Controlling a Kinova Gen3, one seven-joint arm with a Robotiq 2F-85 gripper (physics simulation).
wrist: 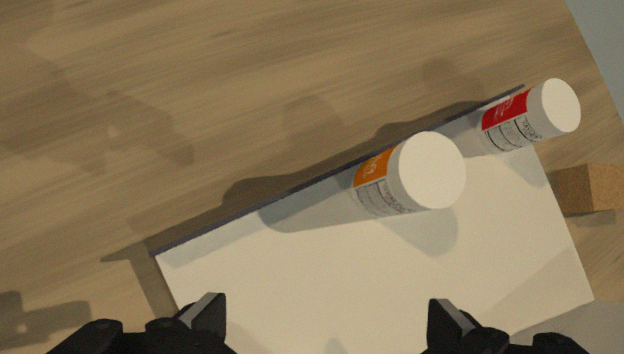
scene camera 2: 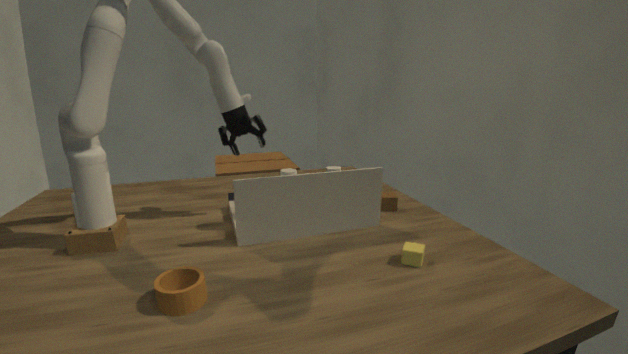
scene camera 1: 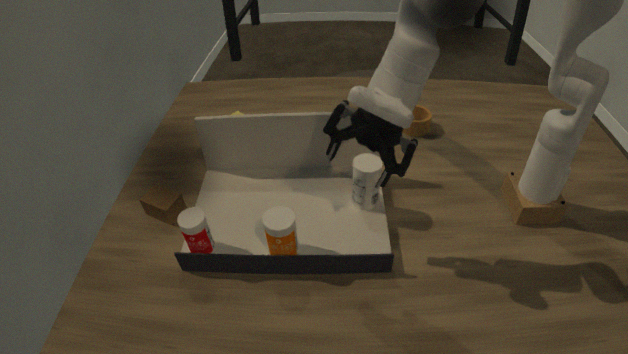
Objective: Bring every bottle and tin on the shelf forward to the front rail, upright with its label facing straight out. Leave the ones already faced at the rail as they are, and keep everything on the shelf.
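Frame: origin at the arm's base, x right, y ahead, z up, level; metres.
Seen in the pictures: gripper, fingertip midpoint: (wrist: 326, 319) (scene camera 2: 250, 151) (scene camera 1: 354, 171); arm's base, link origin: (scene camera 2: 99, 223) (scene camera 1: 536, 190).
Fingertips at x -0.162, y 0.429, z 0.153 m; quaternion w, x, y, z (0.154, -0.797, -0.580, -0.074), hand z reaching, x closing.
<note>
Offsets run from my fingertips to a thing's top centre. "spot": to the spot under its first point.
The white shelf (scene camera 1: 320, 220) (scene camera 2: 310, 207) (wrist: 300, 280) has a dark front rail @(spot: dy +0.014, dx -0.065, dz -0.179 m) (scene camera 1: 340, 264) (wrist: 225, 220). A red-label bottle @(spot: dy +0.278, dx -0.089, dz -0.109 m) (scene camera 1: 198, 235) (wrist: 505, 112) stands upright at the rail's left end, label facing out. An orange-label bottle @(dy +0.128, dx -0.048, dz -0.081 m) (scene camera 1: 281, 235) (wrist: 375, 170) stands upright at the rail near the middle, label facing out. A white bottle @(spot: dy -0.022, dx +0.083, dz -0.112 m) (scene camera 1: 366, 187) stands upright at the back right; printed text panels face the front, and its coloured label does not show. My gripper (scene camera 1: 357, 167) (scene camera 2: 249, 148) (wrist: 326, 319) is open and empty, above and around the white bottle's cap in scene camera 1, not visibly touching it.
The shelf's tall back panel @(spot: dy +0.218, dx +0.195, dz -0.101 m) (scene camera 1: 265, 142) rises behind the bottles. A wooden block @(dy +0.447, dx +0.044, dz -0.161 m) (scene camera 1: 162, 204) (scene camera 2: 389, 202) (wrist: 575, 189) sits left of the shelf. An orange bowl @(dy -0.147, dx +0.463, dz -0.161 m) (scene camera 1: 419, 122) (scene camera 2: 180, 292) and a yellow cube @(dy +0.375, dx +0.405, dz -0.173 m) (scene camera 1: 237, 114) (scene camera 2: 413, 254) are behind it. The arm's base stands to the right.
</note>
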